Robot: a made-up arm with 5 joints. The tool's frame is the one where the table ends. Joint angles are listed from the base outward.
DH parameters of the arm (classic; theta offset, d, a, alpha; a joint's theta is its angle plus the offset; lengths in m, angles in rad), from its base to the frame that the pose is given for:
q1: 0 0.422 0 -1.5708
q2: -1.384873 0 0.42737 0
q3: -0.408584 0 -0.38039 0
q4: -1.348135 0 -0.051 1.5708
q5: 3.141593 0.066 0 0
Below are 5 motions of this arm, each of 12 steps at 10 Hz.
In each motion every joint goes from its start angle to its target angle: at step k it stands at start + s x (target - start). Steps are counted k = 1, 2, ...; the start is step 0. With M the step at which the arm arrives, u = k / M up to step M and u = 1 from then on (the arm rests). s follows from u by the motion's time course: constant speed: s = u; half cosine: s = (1 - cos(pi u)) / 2; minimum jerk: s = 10 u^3 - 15 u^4 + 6 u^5.
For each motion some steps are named. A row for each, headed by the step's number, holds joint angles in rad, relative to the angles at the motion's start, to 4 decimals.
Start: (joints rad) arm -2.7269 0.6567 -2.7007 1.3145 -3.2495
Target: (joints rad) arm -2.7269 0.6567 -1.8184 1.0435 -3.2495
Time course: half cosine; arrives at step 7
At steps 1, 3, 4, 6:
1: 0.0000 0.0000 0.0437 -0.0134 0.0000
3: 0.0000 0.0000 0.3430 -0.1053 0.0000
4: 0.0000 0.0000 0.5393 -0.1657 0.0000
6: 0.0000 0.0000 0.8386 -0.2576 0.0000

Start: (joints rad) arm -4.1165 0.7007 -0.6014 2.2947 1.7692
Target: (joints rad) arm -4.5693 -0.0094 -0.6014 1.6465 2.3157
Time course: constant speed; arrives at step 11
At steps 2, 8, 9, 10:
2: -0.0823 -0.1291 0.0000 -0.1179 0.0994
8: -0.3293 -0.5164 0.0000 -0.4714 0.3975
9: -0.3705 -0.5810 0.0000 -0.5303 0.4471
10: -0.4116 -0.6455 0.0000 -0.5893 0.4968

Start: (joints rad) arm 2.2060 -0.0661 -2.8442 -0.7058 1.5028
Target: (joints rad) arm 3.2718 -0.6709 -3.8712 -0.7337 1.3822
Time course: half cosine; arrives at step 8
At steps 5, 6, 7, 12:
5: 0.7368 -0.4181 -0.7100 -0.0193 -0.0834
6: 0.9097 -0.5162 -0.8766 -0.0238 -0.1029
7: 1.0252 -0.5818 -0.9879 -0.0268 -0.1160
12: 1.0658 -0.6048 -1.0270 -0.0279 -0.1206

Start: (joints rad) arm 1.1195 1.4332 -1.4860 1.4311 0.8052
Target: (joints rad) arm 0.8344 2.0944 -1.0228 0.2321 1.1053
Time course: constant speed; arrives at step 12
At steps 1, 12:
1: -0.0238 0.0551 0.0386 -0.0999 0.0250
12: -0.2851 0.6612 0.4632 -1.1990 0.3001

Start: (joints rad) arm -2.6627 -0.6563 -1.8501 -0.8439 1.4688
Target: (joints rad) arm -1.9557 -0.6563 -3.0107 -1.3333 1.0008
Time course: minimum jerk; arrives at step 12
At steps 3, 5, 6, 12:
3: 0.0732 0.0000 -0.1201 -0.0507 -0.0484
5: 0.2451 0.0000 -0.4023 -0.1696 -0.1622
6: 0.3535 0.0000 -0.5803 -0.2447 -0.2340
12: 0.7070 0.0000 -1.1606 -0.4894 -0.4680

